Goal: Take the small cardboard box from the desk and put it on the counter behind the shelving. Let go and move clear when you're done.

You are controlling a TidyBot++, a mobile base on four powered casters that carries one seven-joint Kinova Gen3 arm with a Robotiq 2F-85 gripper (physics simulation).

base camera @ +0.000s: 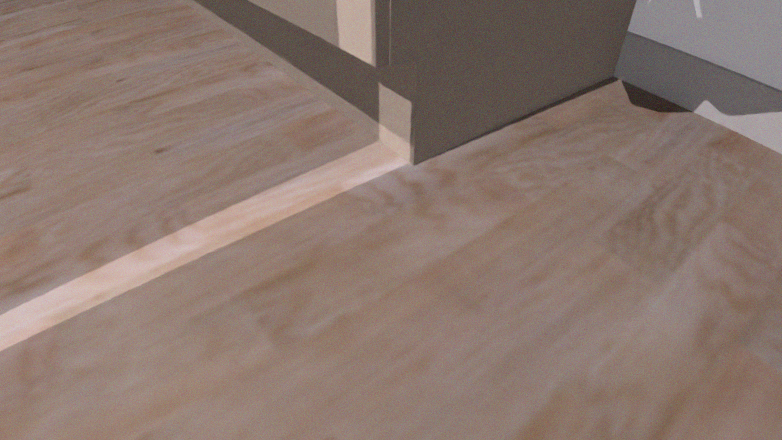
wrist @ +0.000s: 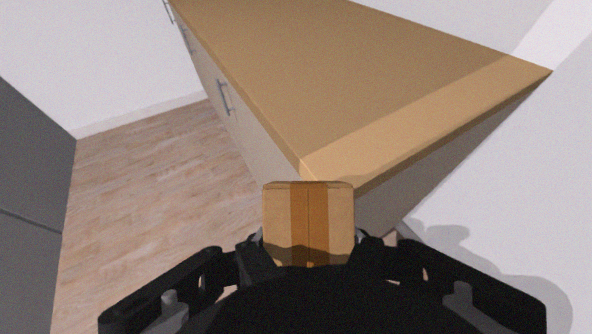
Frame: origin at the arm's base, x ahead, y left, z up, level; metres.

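Where they show: gripper, fingertip midpoint: (wrist: 307,236).
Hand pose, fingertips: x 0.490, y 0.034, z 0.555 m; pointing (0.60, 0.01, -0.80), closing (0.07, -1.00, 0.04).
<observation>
Things, the pixels of their top centre, and the offset from my fingertips. "*": a spot on its surface instead. Level surfaces: height alone.
- small cardboard box, middle of its top: (wrist: 309,216) 0.006 m back, 0.000 m left, 0.053 m up
- counter, its level: 0.041 m down
- counter's lower body, surface spot: (base camera: 503,60) * 0.187 m ahead, 0.227 m right, 0.840 m down
- wood floor, its level: 0.951 m down
The small cardboard box (wrist: 308,220), tan with an orange-brown tape stripe, is held between the black fingers in the wrist view. My gripper (wrist: 307,236) is shut on it. The counter (wrist: 345,70) has a wooden top and light drawer fronts with metal handles; it runs away from the camera above the box in the wrist view. The box overlaps the counter's near corner in the picture; its height above the top cannot be told. In the base camera view the counter's lower body (base camera: 503,60) stands on the floor. The desk and the shelving are not recognizable.
A dark grey cabinet or panel (wrist: 32,165) stands at the left in the wrist view, across a strip of wood floor (wrist: 150,200). A white wall (wrist: 530,200) runs along the right, close beside the counter's end. Shadows fall on it.
</observation>
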